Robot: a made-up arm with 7 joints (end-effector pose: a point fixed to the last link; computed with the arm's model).
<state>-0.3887 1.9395 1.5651 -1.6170 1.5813 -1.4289 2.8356</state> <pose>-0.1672 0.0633 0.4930 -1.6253 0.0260 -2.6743</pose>
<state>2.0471 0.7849 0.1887 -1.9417 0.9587 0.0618 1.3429</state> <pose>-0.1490 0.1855 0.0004 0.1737 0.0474 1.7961</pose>
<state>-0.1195 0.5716 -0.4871 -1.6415 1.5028 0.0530 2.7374</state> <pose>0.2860 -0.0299 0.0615 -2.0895 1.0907 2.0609</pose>
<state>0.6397 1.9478 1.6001 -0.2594 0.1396 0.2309 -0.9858</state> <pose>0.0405 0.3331 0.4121 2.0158 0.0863 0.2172</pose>
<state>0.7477 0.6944 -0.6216 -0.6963 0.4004 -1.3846 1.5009</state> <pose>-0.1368 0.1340 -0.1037 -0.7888 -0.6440 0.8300</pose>
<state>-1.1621 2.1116 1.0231 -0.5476 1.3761 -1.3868 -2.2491</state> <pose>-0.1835 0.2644 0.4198 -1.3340 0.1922 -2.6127</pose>
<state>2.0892 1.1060 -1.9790 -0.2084 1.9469 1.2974 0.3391</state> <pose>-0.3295 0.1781 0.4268 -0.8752 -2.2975 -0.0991</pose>
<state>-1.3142 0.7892 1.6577 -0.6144 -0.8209 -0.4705 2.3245</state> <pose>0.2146 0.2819 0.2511 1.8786 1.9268 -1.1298</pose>
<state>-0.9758 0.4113 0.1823 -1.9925 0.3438 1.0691 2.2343</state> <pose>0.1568 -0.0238 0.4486 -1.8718 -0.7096 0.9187</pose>
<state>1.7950 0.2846 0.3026 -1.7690 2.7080 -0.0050 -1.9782</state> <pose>-0.2344 0.1972 0.0125 0.6401 0.0794 0.7270</pose>
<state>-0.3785 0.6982 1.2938 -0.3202 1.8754 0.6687 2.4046</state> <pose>0.0775 0.2953 -0.0400 1.5660 -0.5002 -0.7210</pose>
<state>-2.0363 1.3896 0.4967 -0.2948 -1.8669 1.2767 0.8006</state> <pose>0.1402 0.2941 0.4578 1.2650 -0.5810 2.0335</pose>
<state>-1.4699 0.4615 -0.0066 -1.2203 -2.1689 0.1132 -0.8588</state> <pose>0.3032 -0.0740 0.4102 -2.7970 -0.1554 0.1651</pose>
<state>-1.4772 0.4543 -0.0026 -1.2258 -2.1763 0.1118 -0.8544</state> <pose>0.3006 -0.0762 0.4132 -2.8000 -0.1455 0.1490</pose>
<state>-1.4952 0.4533 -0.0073 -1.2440 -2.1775 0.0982 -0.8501</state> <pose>0.2929 -0.0812 0.4211 -2.7881 -0.1265 0.1117</pose>
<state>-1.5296 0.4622 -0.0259 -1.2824 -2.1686 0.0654 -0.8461</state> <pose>0.2768 -0.0905 0.4357 -2.7503 -0.0954 0.0430</pose>
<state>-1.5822 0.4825 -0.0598 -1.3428 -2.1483 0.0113 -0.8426</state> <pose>0.2501 -0.1045 0.4554 -2.6787 -0.0572 -0.0565</pose>
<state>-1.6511 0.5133 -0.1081 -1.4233 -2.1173 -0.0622 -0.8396</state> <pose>0.2128 -0.1225 0.4754 -2.5689 -0.0215 -0.1762</pose>
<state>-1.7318 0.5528 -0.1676 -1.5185 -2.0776 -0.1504 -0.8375</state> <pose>0.1674 -0.1428 0.4903 -2.4231 -0.0011 -0.2999</pose>
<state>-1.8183 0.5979 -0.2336 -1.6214 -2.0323 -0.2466 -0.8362</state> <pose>0.1189 -0.1632 0.4959 -2.2514 -0.0037 -0.4118</pose>
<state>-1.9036 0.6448 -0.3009 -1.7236 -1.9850 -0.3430 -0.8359</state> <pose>0.0735 -0.1814 0.4915 -2.0704 -0.0299 -0.5001</pose>
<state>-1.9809 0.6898 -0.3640 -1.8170 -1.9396 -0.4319 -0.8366</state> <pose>0.0362 -0.1959 0.4800 -1.8987 -0.0727 -0.5605</pose>
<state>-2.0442 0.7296 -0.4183 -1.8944 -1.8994 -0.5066 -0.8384</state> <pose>0.0094 -0.2063 0.4659 -1.7525 -0.1210 -0.5946</pose>
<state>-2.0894 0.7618 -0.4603 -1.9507 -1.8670 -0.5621 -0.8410</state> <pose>-0.0068 -0.2128 0.4535 -1.6431 -0.1633 -0.6077</pose>
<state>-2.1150 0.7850 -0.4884 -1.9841 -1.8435 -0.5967 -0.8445</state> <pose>-0.0140 -0.2163 0.4453 -1.5746 -0.1921 -0.6065</pose>
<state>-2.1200 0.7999 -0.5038 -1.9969 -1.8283 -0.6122 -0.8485</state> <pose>-0.0137 -0.2176 0.4417 -1.5438 -0.2044 -0.5932</pose>
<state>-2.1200 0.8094 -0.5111 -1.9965 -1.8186 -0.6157 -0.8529</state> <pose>-0.0113 -0.2176 0.4413 -1.5353 -0.2096 -0.5815</pose>
